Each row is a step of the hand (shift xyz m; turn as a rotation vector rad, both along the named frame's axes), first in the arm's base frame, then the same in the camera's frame.
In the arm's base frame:
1: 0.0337 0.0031 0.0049 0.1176 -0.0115 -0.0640
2: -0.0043 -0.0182 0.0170 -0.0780 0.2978 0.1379
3: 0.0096 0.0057 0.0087 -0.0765 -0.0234 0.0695
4: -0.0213 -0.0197 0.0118 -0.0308 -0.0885 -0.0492
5: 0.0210 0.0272 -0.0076 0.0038 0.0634 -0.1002
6: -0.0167 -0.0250 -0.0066 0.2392 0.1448 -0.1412
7: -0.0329 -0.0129 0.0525 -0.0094 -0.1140 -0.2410
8: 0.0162 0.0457 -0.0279 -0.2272 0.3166 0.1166
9: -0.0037 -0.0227 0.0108 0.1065 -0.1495 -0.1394
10: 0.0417 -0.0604 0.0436 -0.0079 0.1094 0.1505
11: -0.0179 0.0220 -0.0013 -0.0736 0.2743 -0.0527
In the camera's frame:
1: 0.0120 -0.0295 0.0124 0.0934 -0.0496 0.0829
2: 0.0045 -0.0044 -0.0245 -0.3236 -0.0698 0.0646
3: -0.0034 -0.0136 0.0017 -0.0491 0.0198 -0.0918
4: -0.0004 0.0122 -0.0289 0.0733 0.0675 -0.0356
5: -0.0072 -0.0156 0.0307 -0.0038 0.0493 0.1079
6: 0.0137 0.0208 -0.0181 0.0666 -0.1196 0.2817
7: -0.0286 -0.0050 -0.0562 0.1847 0.1731 0.0841
8: -0.0150 -0.0022 0.0538 -0.4018 0.0557 0.0300
9: 0.0109 -0.0004 -0.0230 0.2252 0.0263 0.0414
10: 0.0479 -0.0500 -0.0500 -0.1512 -0.1033 -0.0340
11: -0.0250 0.0113 0.0075 -0.2225 0.0479 0.1778

